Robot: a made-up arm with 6 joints. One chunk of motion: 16 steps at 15 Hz.
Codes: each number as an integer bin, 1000 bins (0 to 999) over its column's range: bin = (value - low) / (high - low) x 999, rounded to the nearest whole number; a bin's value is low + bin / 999 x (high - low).
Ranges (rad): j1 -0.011..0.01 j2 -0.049..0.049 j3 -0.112..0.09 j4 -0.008..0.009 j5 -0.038..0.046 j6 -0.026..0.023
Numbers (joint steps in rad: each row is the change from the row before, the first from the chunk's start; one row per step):
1: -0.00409 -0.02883 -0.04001 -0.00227 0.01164 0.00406
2: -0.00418 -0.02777 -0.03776 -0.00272 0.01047 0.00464
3: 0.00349 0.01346 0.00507 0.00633 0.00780 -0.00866
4: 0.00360 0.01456 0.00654 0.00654 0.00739 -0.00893
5: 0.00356 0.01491 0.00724 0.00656 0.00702 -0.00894
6: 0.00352 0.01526 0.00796 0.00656 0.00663 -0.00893
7: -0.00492 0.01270 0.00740 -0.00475 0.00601 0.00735
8: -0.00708 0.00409 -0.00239 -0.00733 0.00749 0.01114
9: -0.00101 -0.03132 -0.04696 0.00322 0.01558 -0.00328
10: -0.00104 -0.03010 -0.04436 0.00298 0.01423 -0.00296
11: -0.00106 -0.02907 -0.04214 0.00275 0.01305 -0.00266
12: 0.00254 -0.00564 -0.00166 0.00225 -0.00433 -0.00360
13: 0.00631 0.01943 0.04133 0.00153 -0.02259 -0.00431
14: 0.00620 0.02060 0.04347 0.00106 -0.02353 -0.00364
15: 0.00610 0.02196 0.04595 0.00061 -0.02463 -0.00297
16: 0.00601 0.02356 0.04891 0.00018 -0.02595 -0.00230
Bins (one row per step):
1: 329 206 356 337 590 613
2: 324 216 367 310 576 625
3: 689 637 579 842 545 354
4: 695 648 586 854 540 348
5: 693 651 590 856 535 348
6: 691 655 593 856 531 348
7: 289 629 590 191 523 680
8: 186 541 542 39 541 757
9: 475 180 322 659 637 463
10: 474 193 335 645 621 470
11: 473 203 345 632 607 476
12: 644 442 546 602 400 457
13: 823 698 758 560 183 442
14: 818 709 769 532 172 456
15: 813 723 781 506 159 470
16: 809 740 796 481 143 483

